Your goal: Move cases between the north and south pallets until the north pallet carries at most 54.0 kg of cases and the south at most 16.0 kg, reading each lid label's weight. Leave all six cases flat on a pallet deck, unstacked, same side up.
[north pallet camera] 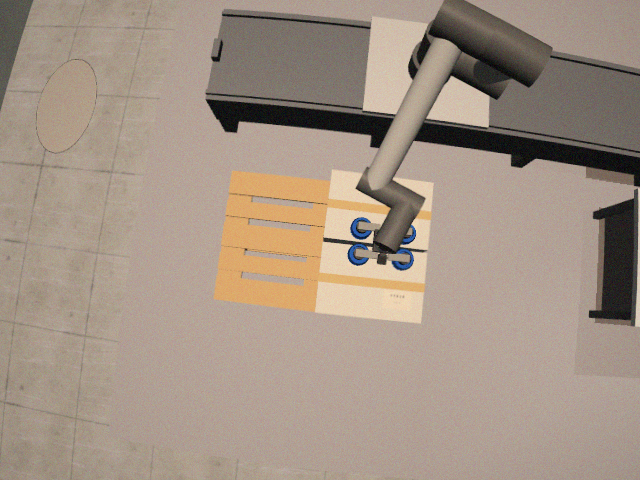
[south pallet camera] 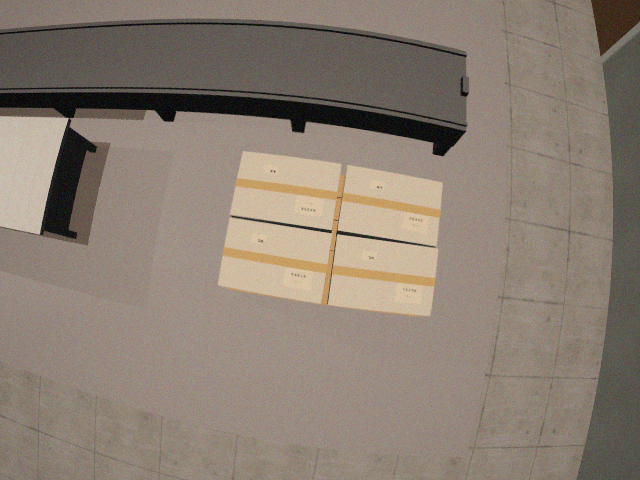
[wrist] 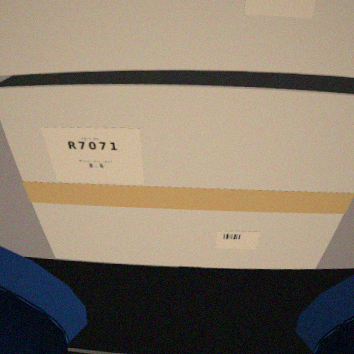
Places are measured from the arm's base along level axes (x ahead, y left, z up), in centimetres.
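Where they show: end effector, tool point: (wrist: 196, 226).
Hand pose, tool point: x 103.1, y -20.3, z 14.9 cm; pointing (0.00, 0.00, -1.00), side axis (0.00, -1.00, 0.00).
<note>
After its pixels a point has its place.
My suction gripper (north pallet camera: 382, 244) {x 103.1, y -20.3, z 14.9 cm} (wrist: 190, 320) is open and carries no case. Its four blue cups hang over the seam between the two cases on the north pallet (north pallet camera: 273, 237) {x 98.7, y -78.3, z -42.5 cm}. The rail-side case (north pallet camera: 338, 188) {x 71.4, y -43.1, z -13.4 cm} (wrist: 200, 140) {x 91.3, y -21.4, z -13.4 cm} has an upright R7071 lid label in the wrist view; its small weight looks like 8.6. The other case (north pallet camera: 351, 297) {x 129.3, y -29.7, z -13.4 cm} (wrist: 150, 35) {x 105.4, y -14.9, z -13.5 cm} lies flat beside it; its weight is unreadable here. Four cases (south pallet camera: 268, 204) {x 90.3, y 460.3, z -15.1 cm} (south pallet camera: 382, 222) {x 90.5, y 523.5, z -17.9 cm} (south pallet camera: 248, 271) {x 128.2, y 455.6, z -13.2 cm} (south pallet camera: 356, 294) {x 131.7, y 514.4, z -13.3 cm} lie flat, unstacked, on the south pallet (south pallet camera: 342, 183) {x 65.5, y 499.0, z -42.7 cm}; their lid labels are too small to read.
The floor rail (north pallet camera: 289, 56) (south pallet camera: 232, 62) runs behind both pallets, with the arm's pale carriage (north pallet camera: 374, 67) {x 3.3, y -30.8, z -0.1 cm} behind the north one. A white-topped, dark-framed stand (north pallet camera: 617, 253) {x 83.3, y 145.0, z -41.7 cm} (south pallet camera: 25, 170) stands between the pallets.
</note>
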